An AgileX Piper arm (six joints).
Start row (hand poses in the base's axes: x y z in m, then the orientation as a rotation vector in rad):
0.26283 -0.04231 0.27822 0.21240 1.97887 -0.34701
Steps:
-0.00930 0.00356 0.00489 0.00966 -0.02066 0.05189
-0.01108 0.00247 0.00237 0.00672 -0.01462 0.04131
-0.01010 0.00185 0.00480 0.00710 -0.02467 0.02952
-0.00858 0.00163 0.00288 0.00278 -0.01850 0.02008
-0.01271 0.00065 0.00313 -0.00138 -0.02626 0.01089
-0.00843 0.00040 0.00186 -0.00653 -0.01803 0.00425
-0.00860 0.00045 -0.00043 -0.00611 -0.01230 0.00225
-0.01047 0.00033 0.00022 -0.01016 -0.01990 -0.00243
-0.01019 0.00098 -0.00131 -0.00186 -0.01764 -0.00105
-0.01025 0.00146 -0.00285 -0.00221 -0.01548 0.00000
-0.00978 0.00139 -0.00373 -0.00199 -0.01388 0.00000
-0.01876 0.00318 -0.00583 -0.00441 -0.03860 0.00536
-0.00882 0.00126 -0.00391 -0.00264 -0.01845 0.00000
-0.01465 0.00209 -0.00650 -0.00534 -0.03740 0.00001
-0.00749 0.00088 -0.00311 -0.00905 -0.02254 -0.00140
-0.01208 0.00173 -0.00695 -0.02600 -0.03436 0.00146
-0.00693 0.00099 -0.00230 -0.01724 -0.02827 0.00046
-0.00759 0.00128 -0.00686 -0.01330 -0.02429 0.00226
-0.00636 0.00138 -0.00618 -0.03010 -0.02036 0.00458
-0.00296 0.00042 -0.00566 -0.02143 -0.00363 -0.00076
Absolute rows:
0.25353 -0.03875 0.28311 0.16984 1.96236 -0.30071
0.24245 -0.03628 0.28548 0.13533 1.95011 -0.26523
0.23235 -0.03443 0.29028 0.11387 1.92721 -0.23618
0.22377 -0.03280 0.29316 0.09819 1.90946 -0.21834
0.21106 -0.03215 0.29629 0.08931 1.88328 -0.21007
0.20263 -0.03175 0.29815 0.08250 1.86458 -0.21185
0.19403 -0.03130 0.29772 0.07734 1.85161 -0.21503
0.18356 -0.03097 0.29794 0.07445 1.83056 -0.22460
0.17337 -0.02999 0.29663 0.07587 1.81277 -0.22573
0.16312 -0.02853 0.29378 0.07587 1.79709 -0.22658
0.15334 -0.02714 0.29005 0.07586 1.78303 -0.22733
0.13458 -0.02396 0.28422 0.07186 1.74408 -0.22454
0.12576 -0.02270 0.28031 0.07180 1.72539 -0.22553
0.11111 -0.02061 0.27381 0.07167 1.68751 -0.22746
0.10362 -0.01973 0.27070 0.06844 1.66395 -0.23453
0.09154 -0.01800 0.26375 0.05141 1.62638 -0.25254
0.08461 -0.01701 0.26145 0.04128 1.59593 -0.26437
0.07702 -0.01573 0.25459 0.03231 1.56990 -0.27177
0.07066 -0.01435 0.24841 0.00801 1.54524 -0.29060
0.06770 -0.01393 0.24275 -0.00769 1.53846 -0.30758

